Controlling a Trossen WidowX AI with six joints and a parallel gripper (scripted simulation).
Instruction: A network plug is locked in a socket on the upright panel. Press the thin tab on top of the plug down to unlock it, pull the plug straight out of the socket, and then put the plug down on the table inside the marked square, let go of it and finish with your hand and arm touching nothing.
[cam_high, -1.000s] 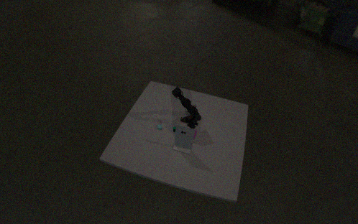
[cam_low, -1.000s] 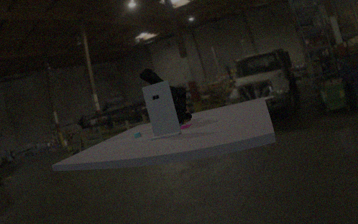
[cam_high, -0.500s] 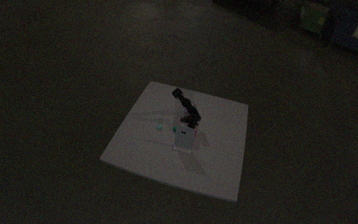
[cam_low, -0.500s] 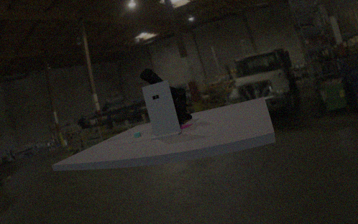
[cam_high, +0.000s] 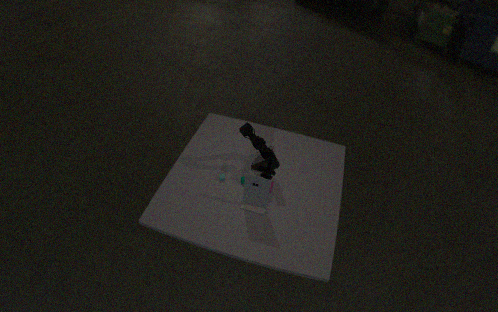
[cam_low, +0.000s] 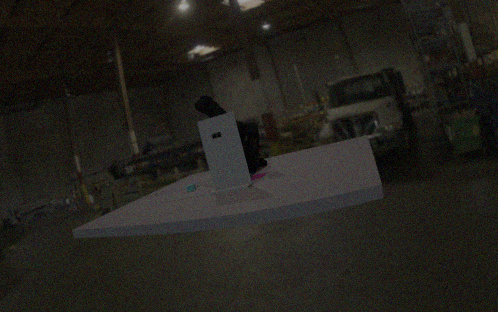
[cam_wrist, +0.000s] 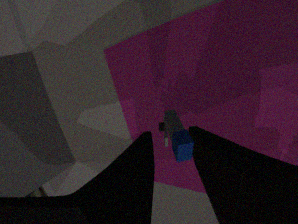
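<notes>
Now: the plug right at my gripper tip. From my gripper tip the other things lie so: upright panel 200 mm ahead, 120 mm above; marked square 20 mm below, 10 mm behind; teal object 310 mm to the right, 60 mm ahead.
</notes>
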